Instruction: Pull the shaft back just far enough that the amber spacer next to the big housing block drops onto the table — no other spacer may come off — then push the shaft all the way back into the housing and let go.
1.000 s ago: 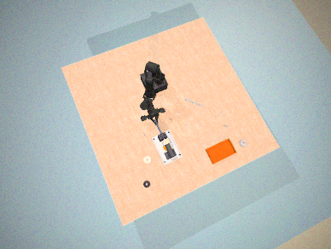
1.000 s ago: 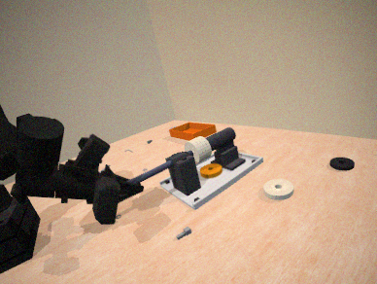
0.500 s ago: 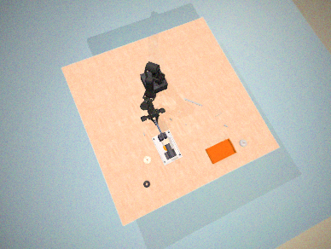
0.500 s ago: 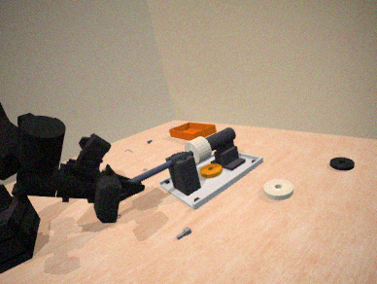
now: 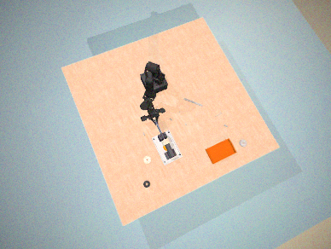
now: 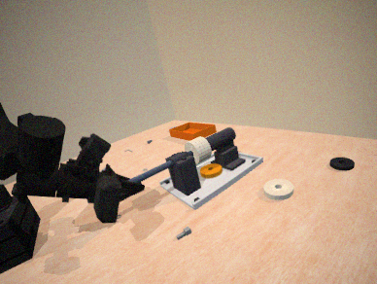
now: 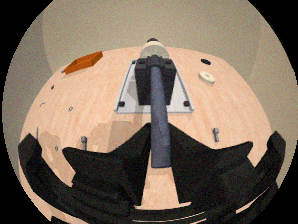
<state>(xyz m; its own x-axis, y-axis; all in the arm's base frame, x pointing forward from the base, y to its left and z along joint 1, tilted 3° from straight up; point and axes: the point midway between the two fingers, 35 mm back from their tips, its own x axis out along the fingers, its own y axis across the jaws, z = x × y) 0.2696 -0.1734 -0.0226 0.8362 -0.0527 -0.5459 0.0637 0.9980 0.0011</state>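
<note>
My gripper tip is 70 mm short of the shaft and 20 mm below it. Round my gripper tip: cream washer: 190 mm ahead, 180 mm to the right, 60 mm below; then black washer: 340 mm ahead, 270 mm to the right, 60 mm below; then amber spacer: 170 mm ahead, 10 mm to the right, 50 mm below.
</note>
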